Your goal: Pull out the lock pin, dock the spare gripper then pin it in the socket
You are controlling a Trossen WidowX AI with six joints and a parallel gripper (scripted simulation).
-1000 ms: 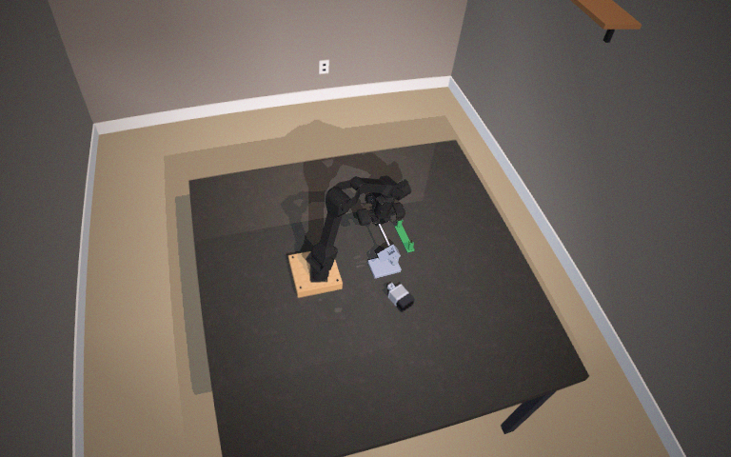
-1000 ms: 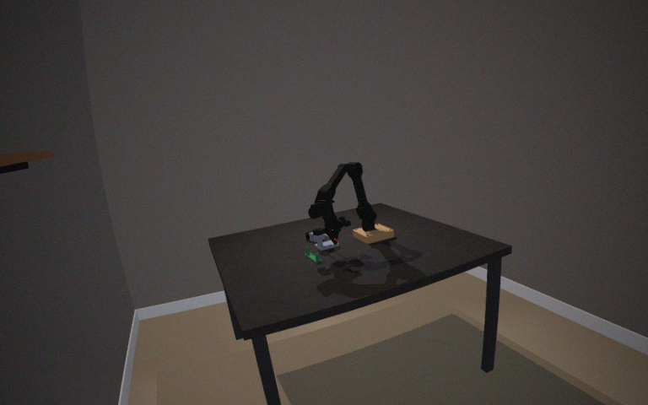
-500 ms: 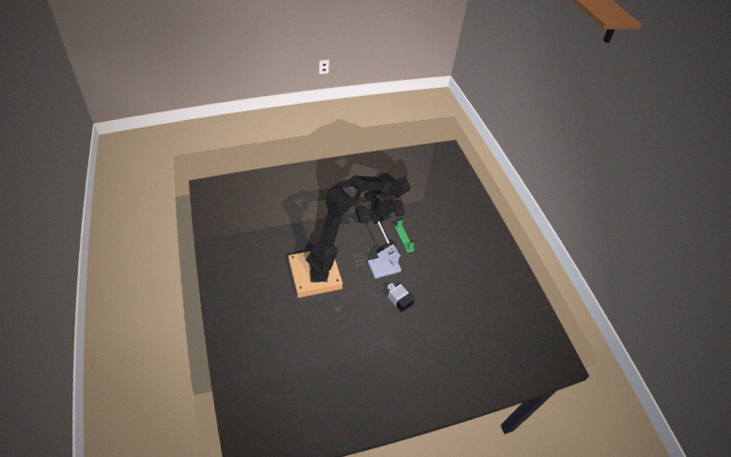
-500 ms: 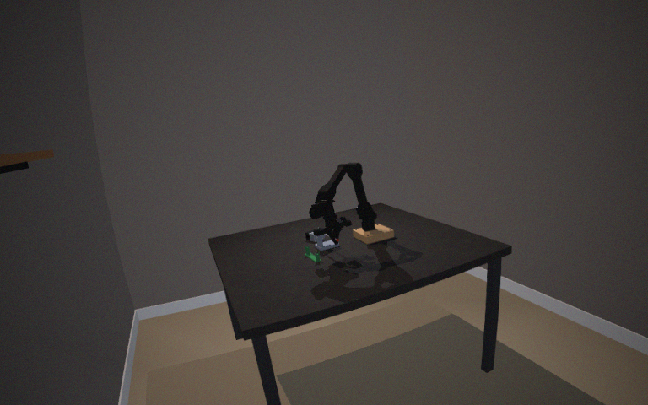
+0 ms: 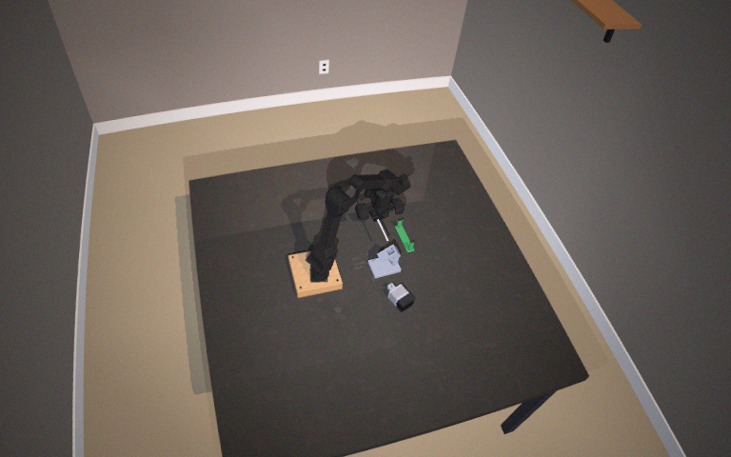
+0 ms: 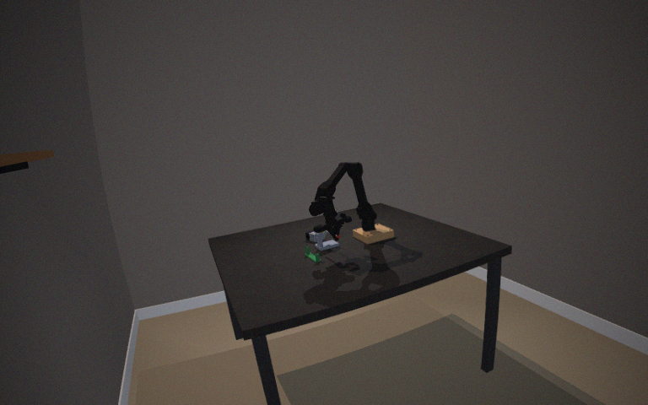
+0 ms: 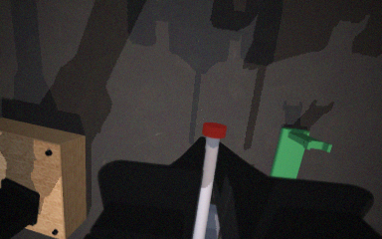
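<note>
My gripper tip is now 13 cm short of the green strip, 6 cm above it and 3 cm to the left of it. From my gripper tip the other things lie so: grey mount (16 cm to the right, 4 cm ahead, 3 cm below); then spare gripper (31 cm to the right, 6 cm below, 6 cm ahead).
</note>
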